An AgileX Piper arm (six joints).
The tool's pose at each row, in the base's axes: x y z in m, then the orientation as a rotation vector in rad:
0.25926 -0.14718 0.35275 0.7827 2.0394 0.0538
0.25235 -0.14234 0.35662 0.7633 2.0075 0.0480
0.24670 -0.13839 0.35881 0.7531 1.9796 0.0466
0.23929 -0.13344 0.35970 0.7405 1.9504 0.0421
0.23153 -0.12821 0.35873 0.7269 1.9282 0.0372
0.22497 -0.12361 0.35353 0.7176 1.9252 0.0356
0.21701 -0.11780 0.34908 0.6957 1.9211 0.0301
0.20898 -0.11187 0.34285 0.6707 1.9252 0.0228
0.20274 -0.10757 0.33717 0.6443 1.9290 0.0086
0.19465 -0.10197 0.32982 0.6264 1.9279 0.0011
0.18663 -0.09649 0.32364 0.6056 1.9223 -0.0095
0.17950 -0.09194 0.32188 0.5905 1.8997 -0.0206
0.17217 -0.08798 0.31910 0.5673 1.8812 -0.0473
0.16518 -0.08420 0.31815 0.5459 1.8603 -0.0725
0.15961 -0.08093 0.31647 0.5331 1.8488 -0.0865
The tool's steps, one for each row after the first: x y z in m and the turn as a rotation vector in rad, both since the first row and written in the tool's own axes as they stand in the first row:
0.00234 0.00163 -0.00883 -0.0122 -0.0346 -0.0076
0.00497 0.00263 -0.01550 -0.0222 -0.0626 -0.0083
0.00978 0.00311 -0.02303 -0.0315 -0.0931 -0.0115
0.01628 0.00303 -0.02984 -0.0394 -0.1174 -0.0173
0.02514 0.00166 -0.03312 -0.0432 -0.1224 -0.0237
0.03463 0.00079 -0.03823 -0.0504 -0.1316 -0.0401
0.04554 -0.00061 -0.04241 -0.0560 -0.1342 -0.0614
0.05448 -0.00221 -0.04509 -0.0573 -0.1389 -0.0863
0.06608 -0.00427 -0.04858 -0.0605 -0.1448 -0.1016
0.07670 -0.00600 -0.05265 -0.0639 -0.1561 -0.1191
0.08318 -0.00657 -0.05835 -0.0681 -0.1825 -0.1289
0.09017 -0.00804 -0.06345 -0.0640 -0.2102 -0.1516
0.09556 -0.00889 -0.06930 -0.0604 -0.2394 -0.1722
0.10070 -0.00966 -0.07350 -0.0587 -0.2555 -0.1843

